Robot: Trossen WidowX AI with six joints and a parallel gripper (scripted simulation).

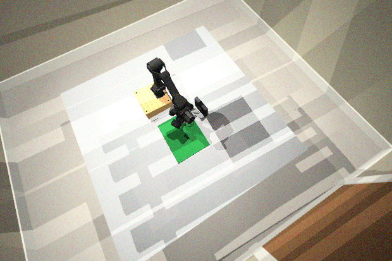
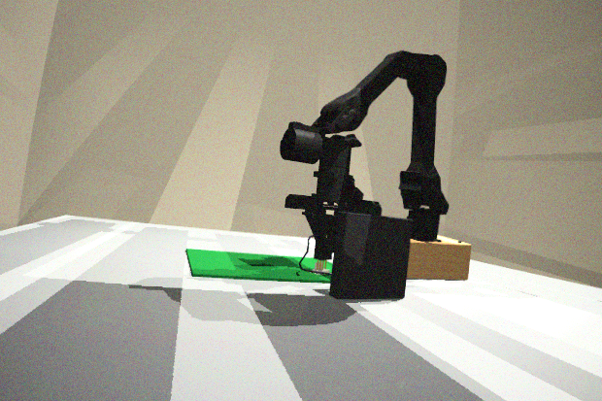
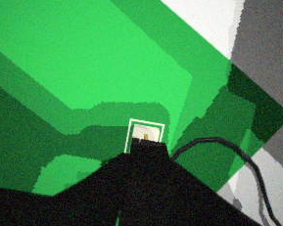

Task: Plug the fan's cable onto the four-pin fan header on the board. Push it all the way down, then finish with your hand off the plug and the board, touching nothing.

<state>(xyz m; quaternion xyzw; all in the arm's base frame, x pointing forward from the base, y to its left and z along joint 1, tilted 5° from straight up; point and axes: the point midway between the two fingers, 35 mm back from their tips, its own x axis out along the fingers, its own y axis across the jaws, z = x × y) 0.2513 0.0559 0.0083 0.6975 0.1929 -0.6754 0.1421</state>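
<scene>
My gripper tip is 1 cm below the black fan cable plug and 1 cm short of it. The rest, counted from my gripper tip: square fan 14 cm to the left, 2 cm above, 1 cm behind; then green board 8 cm ahead, 6 cm to the right, 5 cm below; then four-pin header 4 cm below, 1 cm ahead.
</scene>
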